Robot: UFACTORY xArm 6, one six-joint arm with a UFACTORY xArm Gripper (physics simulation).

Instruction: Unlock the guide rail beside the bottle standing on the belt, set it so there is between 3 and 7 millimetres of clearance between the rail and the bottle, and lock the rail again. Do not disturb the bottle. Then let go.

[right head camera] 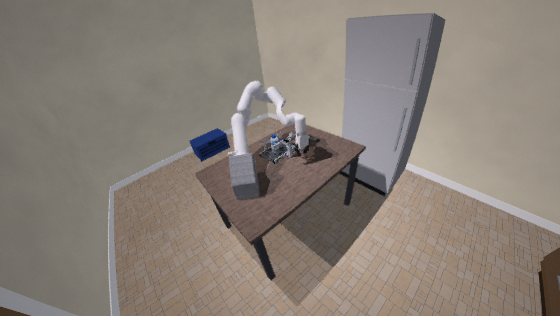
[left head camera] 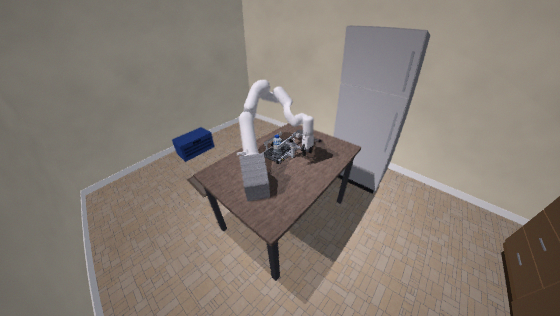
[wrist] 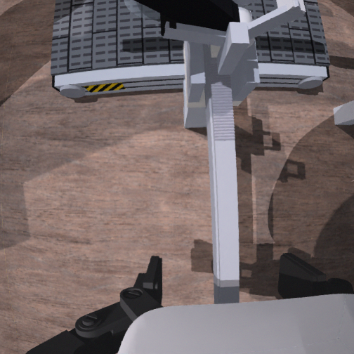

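Where they show: gripper, between the fingertips: (right head camera: pixel 302 153) (left head camera: pixel 307 153); arm's base, origin of its link: (right head camera: pixel 242 157) (left head camera: pixel 251 157).
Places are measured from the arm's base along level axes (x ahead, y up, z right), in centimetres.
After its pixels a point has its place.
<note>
The bottle (left head camera: pixel 277 142) {x 31.1, y -6.8, z -13.3 cm} (right head camera: pixel 274 142) {x 31.5, y -6.8, z -13.1 cm} with a blue cap stands upright on the dark belt (wrist: pixel 90 47). The guide rail's long pale rod (wrist: pixel 225 200) runs from the belt's side down through a grey clamp (wrist: pixel 196 82). The clamp's black lever (wrist: pixel 205 11) crosses the top of the wrist view. The rail bar beside the bottle is not clear in the wrist view, so its clearance cannot be told. My gripper (left head camera: pixel 308 151) {x 43.5, y -11.4, z 8.2 cm} (right head camera: pixel 302 150) {x 43.5, y -11.4, z 8.2 cm} (wrist: pixel 221 275) is open, with its fingers apart on either side of the rod's outer end and nothing held between them. The gripper body hides what lies beneath it.
Part of a second pale bracket (wrist: pixel 345 115) shows at the right edge of the wrist view. The mechanism stands on a brown wooden table (left head camera: pixel 300 185) {x 21.5, y -20.2, z 24.4 cm} (right head camera: pixel 290 182) {x 22.8, y -20.2, z 21.1 cm}. A tall grey fridge (left head camera: pixel 372 105) (right head camera: pixel 382 100) stands behind the table, and a blue box (left head camera: pixel 194 144) (right head camera: pixel 210 144) is beyond its left side.
</note>
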